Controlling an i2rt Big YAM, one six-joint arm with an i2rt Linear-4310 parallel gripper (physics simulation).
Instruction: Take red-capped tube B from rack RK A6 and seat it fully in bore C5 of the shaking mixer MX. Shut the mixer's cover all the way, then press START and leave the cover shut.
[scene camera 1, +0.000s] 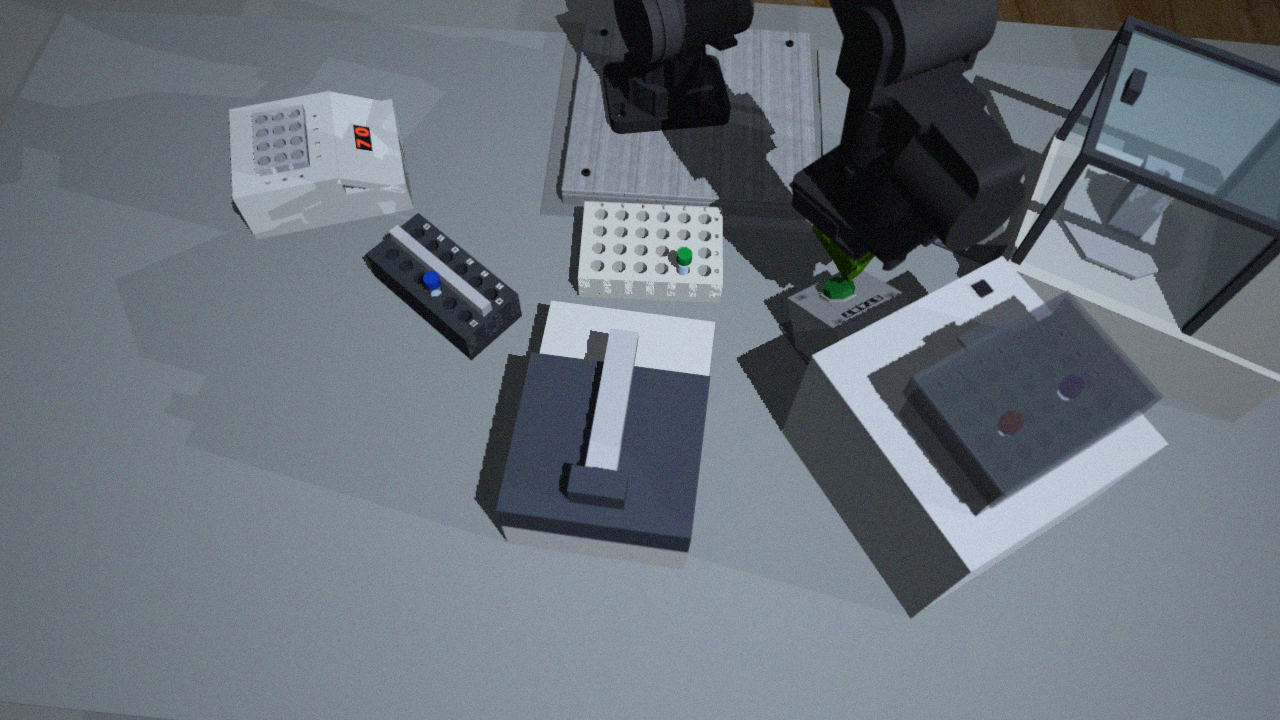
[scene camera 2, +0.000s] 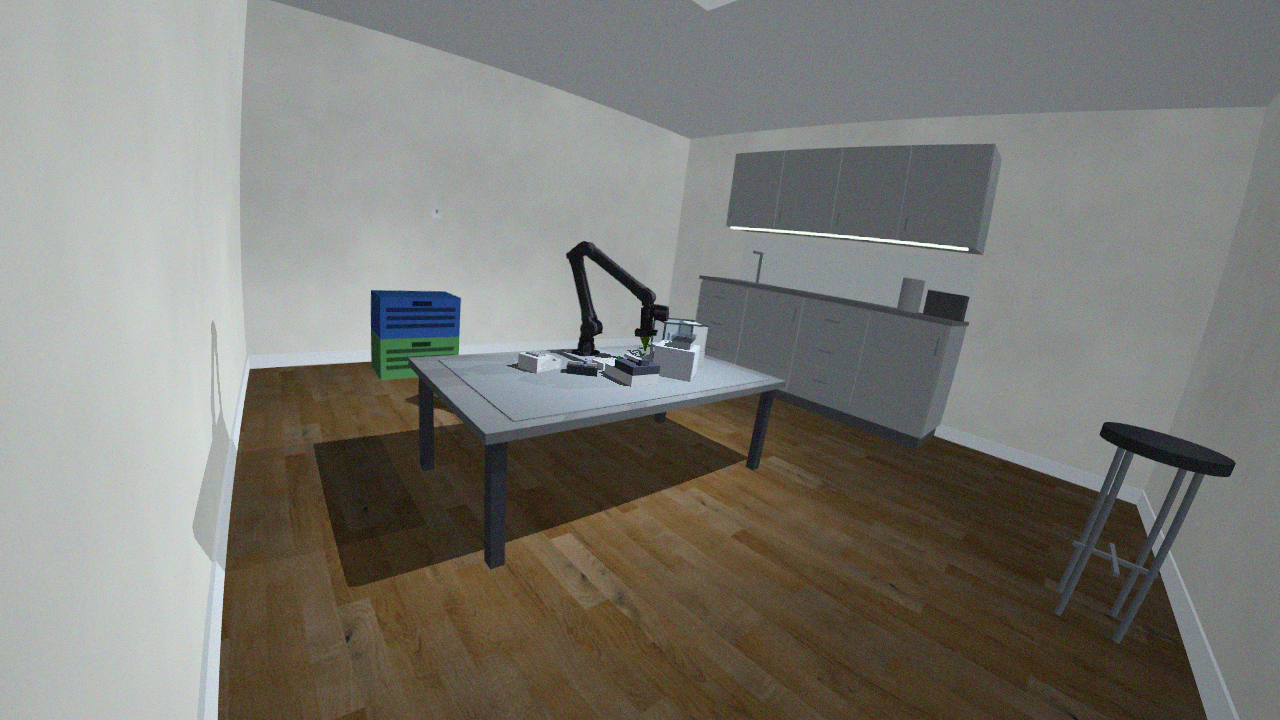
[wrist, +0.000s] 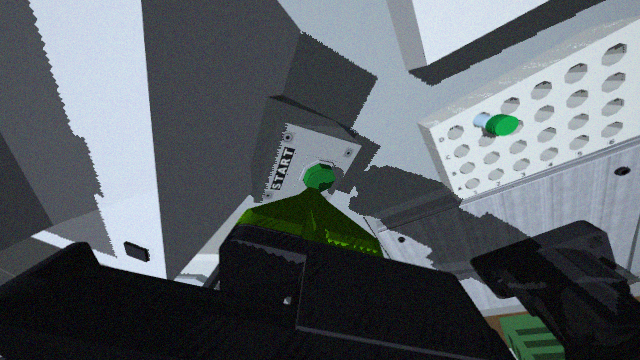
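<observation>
You'd find a glass enclosure here (scene camera 1: 1148, 204), and scene camera 2 has the enclosure (scene camera 2: 666, 329) as well. There's also a knob box (scene camera 1: 992, 247), a mixer's clear cover (scene camera 1: 1015, 403) and a dark device with white lever (wrist: 423, 39). As for my gripper (scene camera 1: 851, 275), it's shut and holding nothing, and the wrist view shows the gripper (wrist: 310, 194) too.
</observation>
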